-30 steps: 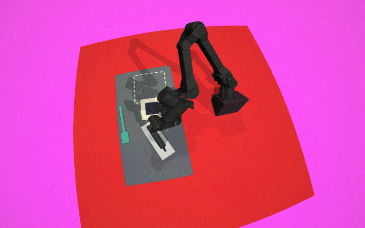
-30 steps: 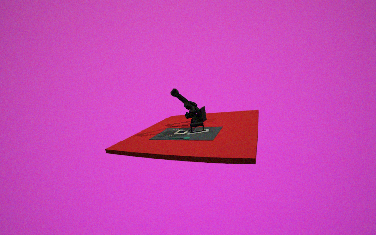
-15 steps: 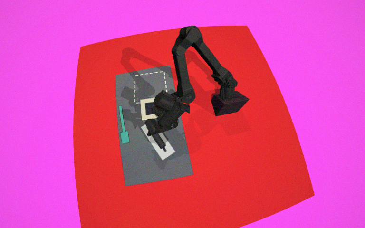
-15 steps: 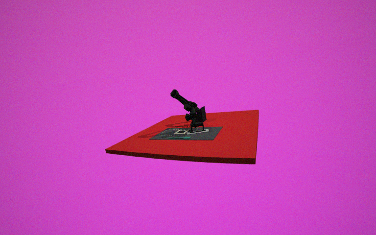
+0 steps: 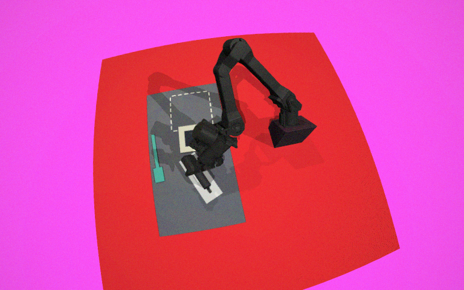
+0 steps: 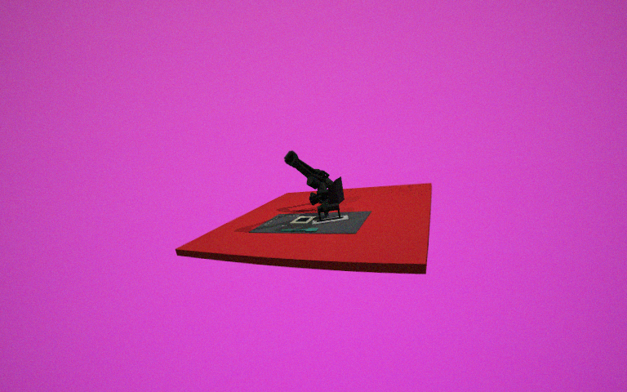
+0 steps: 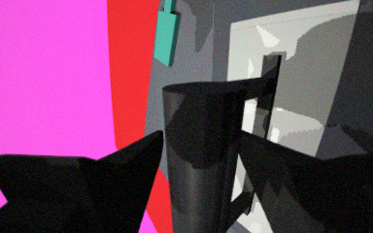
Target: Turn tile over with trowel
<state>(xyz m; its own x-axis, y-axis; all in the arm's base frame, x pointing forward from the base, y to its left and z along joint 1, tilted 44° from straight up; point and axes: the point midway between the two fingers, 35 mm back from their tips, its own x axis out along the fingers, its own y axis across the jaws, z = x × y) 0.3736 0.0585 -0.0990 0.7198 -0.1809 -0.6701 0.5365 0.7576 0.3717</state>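
My gripper tip is now 10 cm to the left of the grey mat and 7 cm above it. The rest, counted from my gripper tip: teal trowel (14 cm ahead, 8 cm to the right, 5 cm below); then tile (2 cm behind, 16 cm to the right, 4 cm below).
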